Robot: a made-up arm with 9 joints. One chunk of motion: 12 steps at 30 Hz.
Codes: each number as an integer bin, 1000 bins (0 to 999) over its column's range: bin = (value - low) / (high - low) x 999, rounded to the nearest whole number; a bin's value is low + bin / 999 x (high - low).
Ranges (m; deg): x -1.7..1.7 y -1.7..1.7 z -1.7..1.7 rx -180..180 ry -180..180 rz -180..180
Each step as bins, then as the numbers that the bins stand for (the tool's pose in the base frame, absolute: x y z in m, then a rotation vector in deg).
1 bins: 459 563 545 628 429 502
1 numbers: -0.1378 0.2161 0.1549 46.31 -25.41 0.90
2 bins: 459 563 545 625 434 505
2 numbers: -0.1378 0.2161 0.1549 45.23 -23.60 1.98
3 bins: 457 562 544 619 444 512
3 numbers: -0.1446 0.2127 0.1515 43.06 -20.00 4.50
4 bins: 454 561 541 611 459 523
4 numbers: -0.1549 0.2093 0.1412 40.18 -14.59 8.47
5 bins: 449 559 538 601 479 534
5 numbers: -0.1719 0.2025 0.1310 36.58 -7.39 12.43
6 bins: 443 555 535 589 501 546
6 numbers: -0.1923 0.1889 0.1208 32.25 0.54 16.76
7 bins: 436 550 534 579 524 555
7 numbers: -0.2161 0.1719 0.1174 28.65 8.83 20.00
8 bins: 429 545 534 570 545 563
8 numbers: -0.2399 0.1549 0.1174 25.41 16.40 22.88
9 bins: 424 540 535 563 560 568
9 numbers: -0.2570 0.1378 0.1208 22.88 21.80 24.68
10 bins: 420 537 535 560 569 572
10 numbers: -0.2706 0.1276 0.1208 21.80 25.05 26.13
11 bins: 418 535 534 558 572 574
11 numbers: -0.2774 0.1208 0.1174 21.08 26.13 26.85
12 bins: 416 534 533 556 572 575
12 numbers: -0.2842 0.1174 0.1140 20.36 26.13 27.21
